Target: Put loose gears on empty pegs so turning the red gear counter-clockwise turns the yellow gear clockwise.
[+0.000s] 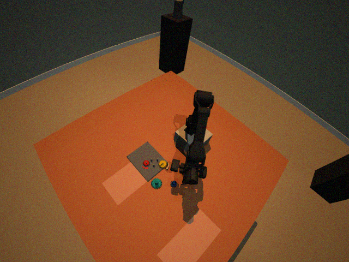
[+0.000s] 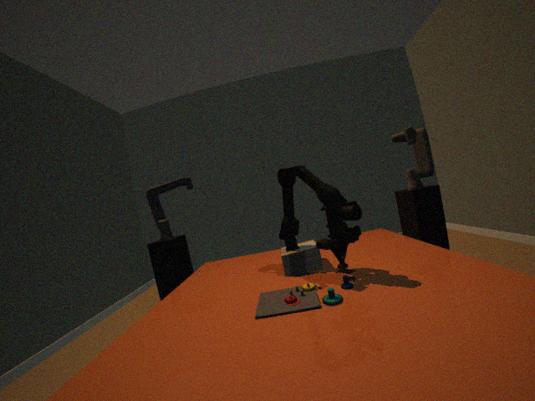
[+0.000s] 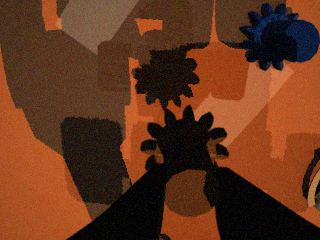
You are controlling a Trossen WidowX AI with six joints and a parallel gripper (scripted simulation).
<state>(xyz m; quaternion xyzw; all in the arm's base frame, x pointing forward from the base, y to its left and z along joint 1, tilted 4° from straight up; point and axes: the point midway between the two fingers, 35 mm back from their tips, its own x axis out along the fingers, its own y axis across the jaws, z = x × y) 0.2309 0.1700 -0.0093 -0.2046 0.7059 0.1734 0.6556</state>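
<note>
Right now my gripper tip is 100 mm short of the red gear, 220 mm to the left of it and 60 mm above it. Round my gripper tip: blue gear (70 mm ahead, 20 mm to the right, 60 mm below); then white arrow (20 mm ahead, 120 mm to the right, 70 mm below); then orange-brown gear (10 mm below).
</note>
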